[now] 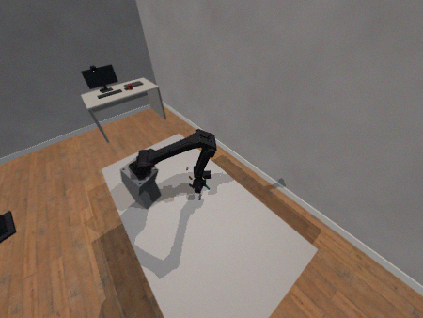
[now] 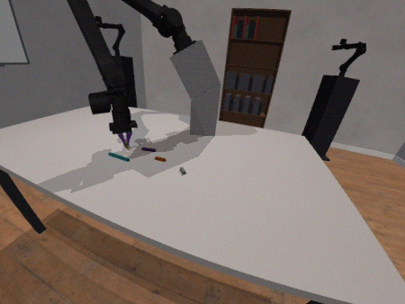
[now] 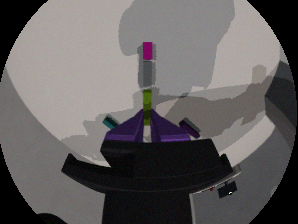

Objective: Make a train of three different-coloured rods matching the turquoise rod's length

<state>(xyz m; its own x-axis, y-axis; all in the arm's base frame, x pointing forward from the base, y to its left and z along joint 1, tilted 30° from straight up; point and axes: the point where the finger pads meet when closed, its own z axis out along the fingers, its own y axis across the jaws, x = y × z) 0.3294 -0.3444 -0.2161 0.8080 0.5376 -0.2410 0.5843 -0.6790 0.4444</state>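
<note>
The turquoise rod is 70 mm ahead of my hand and 20 mm below it. From my hand the other things lie so: purple rod 10 mm behind, 90 mm to the left, 20 mm below; then lime rod 10 mm behind, 10 mm below; then magenta rod 60 mm behind, 50 mm to the right, 20 mm below.
</note>
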